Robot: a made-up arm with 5 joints.
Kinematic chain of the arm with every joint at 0, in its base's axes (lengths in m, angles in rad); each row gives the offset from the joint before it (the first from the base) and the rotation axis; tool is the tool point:
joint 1: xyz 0 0 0.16 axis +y
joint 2: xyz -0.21 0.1 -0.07 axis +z
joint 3: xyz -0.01 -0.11 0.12 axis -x
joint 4: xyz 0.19 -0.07 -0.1 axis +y
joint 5: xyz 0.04 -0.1 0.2 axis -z
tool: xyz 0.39 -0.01 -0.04
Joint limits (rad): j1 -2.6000..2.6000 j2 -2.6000..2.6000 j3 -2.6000..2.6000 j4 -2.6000..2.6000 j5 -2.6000..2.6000
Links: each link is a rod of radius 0.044 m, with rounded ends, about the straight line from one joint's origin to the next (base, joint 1, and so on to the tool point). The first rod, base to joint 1, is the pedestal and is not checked.
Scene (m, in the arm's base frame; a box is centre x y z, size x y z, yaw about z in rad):
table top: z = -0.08
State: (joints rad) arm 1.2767 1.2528 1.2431 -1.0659 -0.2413
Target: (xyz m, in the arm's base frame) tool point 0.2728 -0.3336 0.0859
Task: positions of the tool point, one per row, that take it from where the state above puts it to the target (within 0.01 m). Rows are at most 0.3 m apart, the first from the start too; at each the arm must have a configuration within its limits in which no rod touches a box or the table.
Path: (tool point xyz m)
1: 0.3424 0.2770 0.4604
2: 0.4587 0.0937 0.3173
3: 0.4358 -0.1300 0.1689
4: 0.2728 -0.3336 0.0859

